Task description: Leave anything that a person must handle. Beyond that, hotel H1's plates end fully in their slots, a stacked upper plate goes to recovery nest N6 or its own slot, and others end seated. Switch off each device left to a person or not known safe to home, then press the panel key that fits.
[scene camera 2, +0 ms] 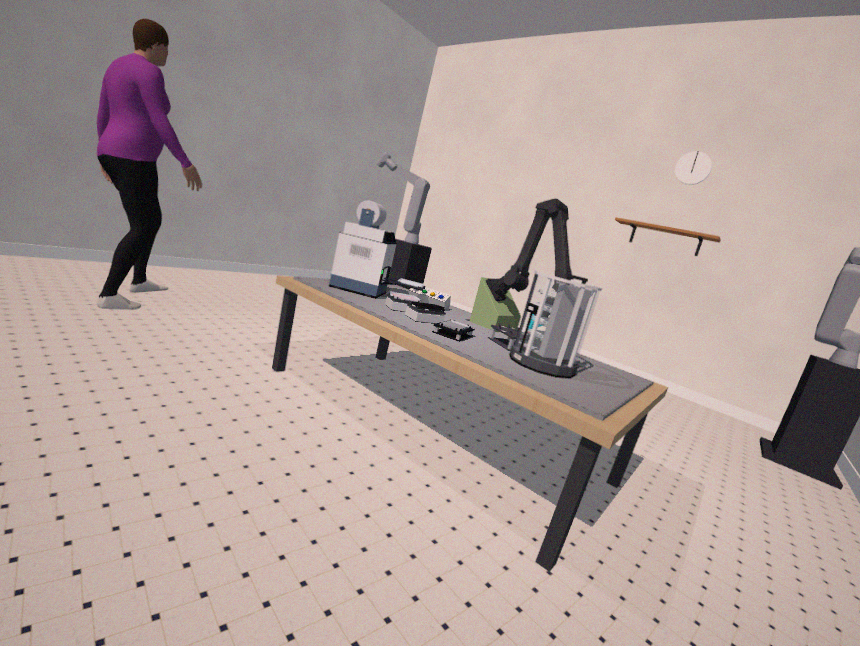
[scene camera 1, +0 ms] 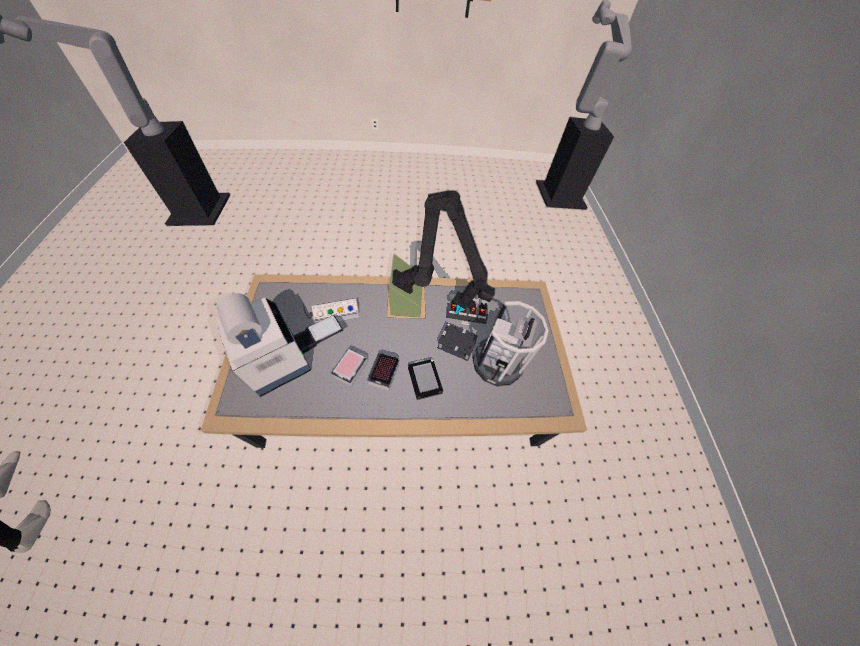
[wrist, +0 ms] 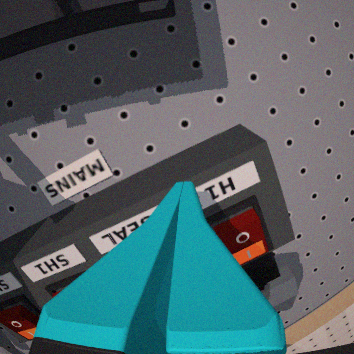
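A dark MAINS switch strip lies near the table's back edge. Its labels SH1, SEAL and H1 show upside down in the wrist view. The H1 switch shows a red O half and an orange I half, partly covered by a finger. The SH2 switch is partly in view; SEAL and SH1 switches are mostly hidden. My gripper is shut and empty, its teal tips over the strip beside the H1 label. Contact cannot be told. The colored-key panel lies toward the back left.
A white-posted round rack stands right of the strip. A white machine stands at the left. A pink-topped plate, a dark-red plate and a dark block lie between. A person stands beyond the table.
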